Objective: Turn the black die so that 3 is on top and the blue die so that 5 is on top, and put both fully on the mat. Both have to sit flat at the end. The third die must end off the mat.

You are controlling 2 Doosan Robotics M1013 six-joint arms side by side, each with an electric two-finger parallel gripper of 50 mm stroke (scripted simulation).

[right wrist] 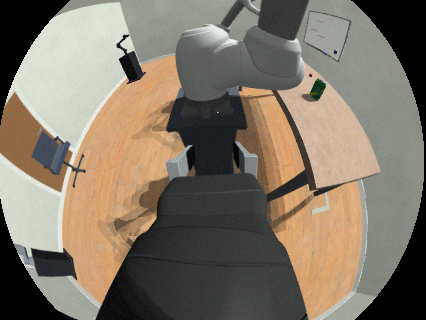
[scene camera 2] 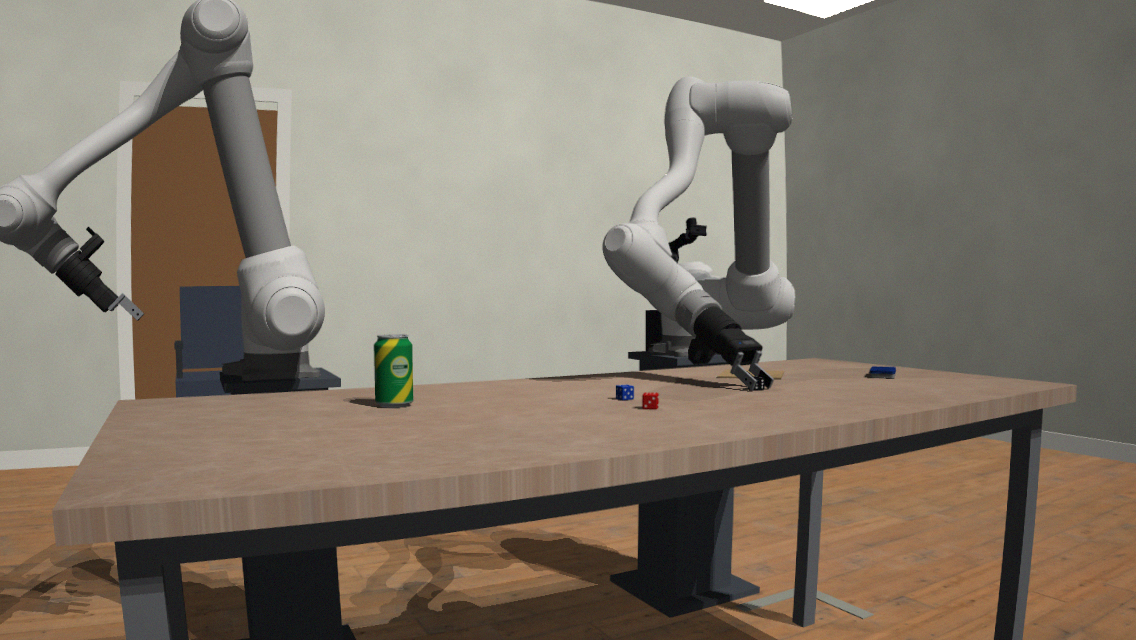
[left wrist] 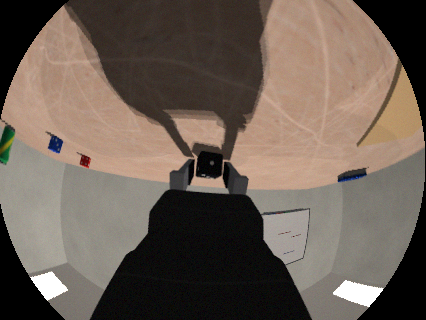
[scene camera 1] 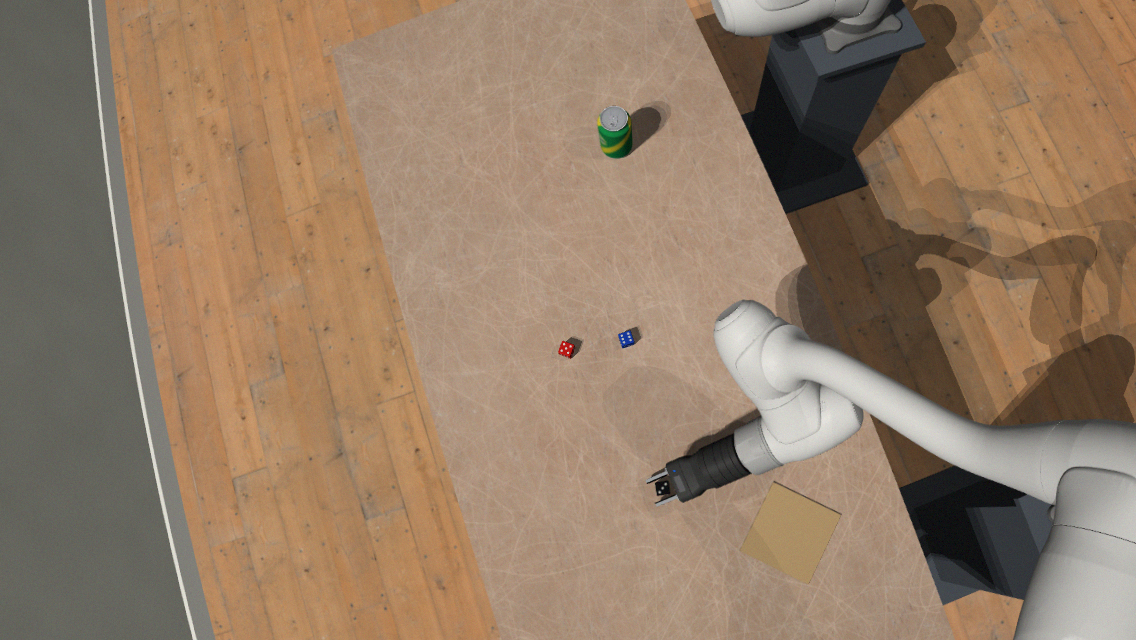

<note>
In view: the left gripper (scene camera 2: pixel 763 384), the right gripper (scene camera 2: pixel 141 317) and a tan mat (scene camera 1: pixel 790 533).
The left gripper is seen too in the left wrist view (left wrist: pixel 208 168) and in scene camera 1 (scene camera 1: pixel 653 492). The right gripper also shows in the right wrist view (right wrist: pixel 213 151).
</note>
